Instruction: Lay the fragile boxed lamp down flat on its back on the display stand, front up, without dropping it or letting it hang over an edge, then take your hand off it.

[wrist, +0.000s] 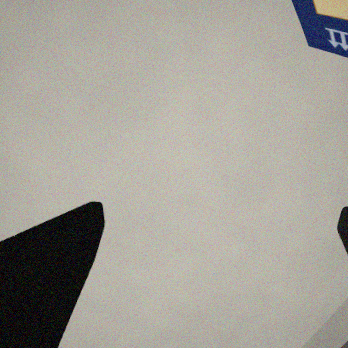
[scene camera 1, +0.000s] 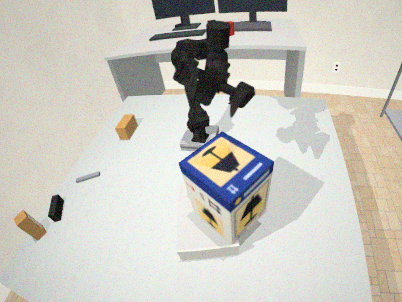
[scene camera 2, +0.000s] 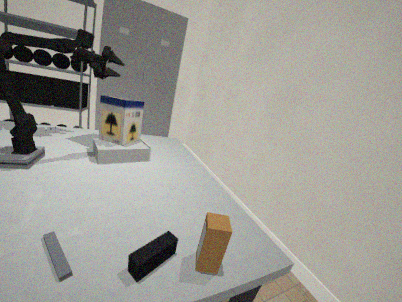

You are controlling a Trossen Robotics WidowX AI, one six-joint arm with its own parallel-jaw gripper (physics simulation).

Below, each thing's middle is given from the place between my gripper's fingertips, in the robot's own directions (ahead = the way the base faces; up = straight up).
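My gripper is 40 cm above the low display stand (scene camera 2: 105, 152), 4 cm short of it and 5 cm to the left of it. I also see the black block (scene camera 2: 141, 262), which is far below my hand, a fair way ahead of it and far to the right of it.
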